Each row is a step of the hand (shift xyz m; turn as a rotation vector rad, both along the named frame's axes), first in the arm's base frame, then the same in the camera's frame.
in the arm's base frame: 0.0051 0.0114 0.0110 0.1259 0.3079 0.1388
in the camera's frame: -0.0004 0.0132 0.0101 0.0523 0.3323 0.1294
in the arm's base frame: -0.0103 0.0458 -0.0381 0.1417 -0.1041 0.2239
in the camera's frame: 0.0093 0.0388 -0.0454 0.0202 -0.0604 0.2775
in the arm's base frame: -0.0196 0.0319 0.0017 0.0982 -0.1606 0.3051
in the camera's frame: -0.0176 0.0305 -0.0127 -0.0568 -0.1066 0.3375
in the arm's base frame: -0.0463 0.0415 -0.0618 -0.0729 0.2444 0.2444
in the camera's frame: -0.0117 0.0288 -0.0819 -0.1738 0.2735 0.1406
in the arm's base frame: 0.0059 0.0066 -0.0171 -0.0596 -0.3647 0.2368
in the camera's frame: 0.0133 0.0043 -0.0133 -0.1684 -0.3278 0.2383
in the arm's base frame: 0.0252 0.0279 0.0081 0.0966 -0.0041 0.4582
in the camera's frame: 0.0190 0.0303 0.0141 -0.1266 0.0708 0.4453
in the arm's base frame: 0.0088 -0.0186 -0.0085 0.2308 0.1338 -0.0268
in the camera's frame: 0.0114 -0.0191 -0.0004 0.2191 0.1420 0.0610
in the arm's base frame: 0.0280 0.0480 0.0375 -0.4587 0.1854 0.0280
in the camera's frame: 0.0082 0.0547 0.0379 -0.4165 0.1594 -0.2161
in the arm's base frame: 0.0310 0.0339 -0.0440 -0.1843 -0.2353 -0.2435
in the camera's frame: 0.0484 0.0287 -0.0297 -0.0544 -0.2800 -0.2594
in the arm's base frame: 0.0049 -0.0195 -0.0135 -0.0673 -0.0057 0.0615
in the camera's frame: 0.0103 -0.0210 -0.0064 -0.0882 -0.0004 0.0237
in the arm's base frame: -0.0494 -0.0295 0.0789 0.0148 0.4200 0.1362
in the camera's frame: -0.0808 -0.0202 0.0510 -0.0431 0.4358 0.0580
